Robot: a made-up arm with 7 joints.
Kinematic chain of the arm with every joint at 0, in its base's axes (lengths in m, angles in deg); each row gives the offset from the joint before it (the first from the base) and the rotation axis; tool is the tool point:
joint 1: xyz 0 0 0.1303 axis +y
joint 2: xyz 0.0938 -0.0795 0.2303 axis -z
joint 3: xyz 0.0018 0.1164 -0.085 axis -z
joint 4: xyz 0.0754 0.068 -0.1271 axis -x
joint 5: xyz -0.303 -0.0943 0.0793 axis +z
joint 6: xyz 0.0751 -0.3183 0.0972 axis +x
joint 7: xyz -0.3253 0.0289 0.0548 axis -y
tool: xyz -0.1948 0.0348 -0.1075
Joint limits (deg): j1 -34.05..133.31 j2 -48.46..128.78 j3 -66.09..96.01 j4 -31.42..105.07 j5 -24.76..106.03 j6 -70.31..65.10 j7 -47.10..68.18
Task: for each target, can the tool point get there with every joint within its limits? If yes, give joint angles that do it. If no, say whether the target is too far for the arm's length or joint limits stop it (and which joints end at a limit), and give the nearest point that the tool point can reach.
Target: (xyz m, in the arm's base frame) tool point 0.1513 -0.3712 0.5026
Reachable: yes | joints 42.21 -7.76 -39.86 55.87 21.45 20.56 43.80
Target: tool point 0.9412 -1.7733 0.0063
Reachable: no: too far | nearest point 0.5809 -0.9925 0.0538 | short by 0.861 m
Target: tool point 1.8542 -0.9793 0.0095
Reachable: no: too far | nearest point 1.0273 -0.5561 0.0634 | short by 0.930 m
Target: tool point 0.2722 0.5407 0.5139
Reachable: yes | joints 59.64 29.74 72.60 14.79 36.96 21.19 -32.82
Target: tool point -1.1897 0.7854 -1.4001
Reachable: no: too far | nearest point -0.5571 0.3602 -0.7560 | short by 0.998 m
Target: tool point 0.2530 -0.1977 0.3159
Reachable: yes | joints 61.80 -16.33 69.69 42.85 94.38 -25.25 36.22
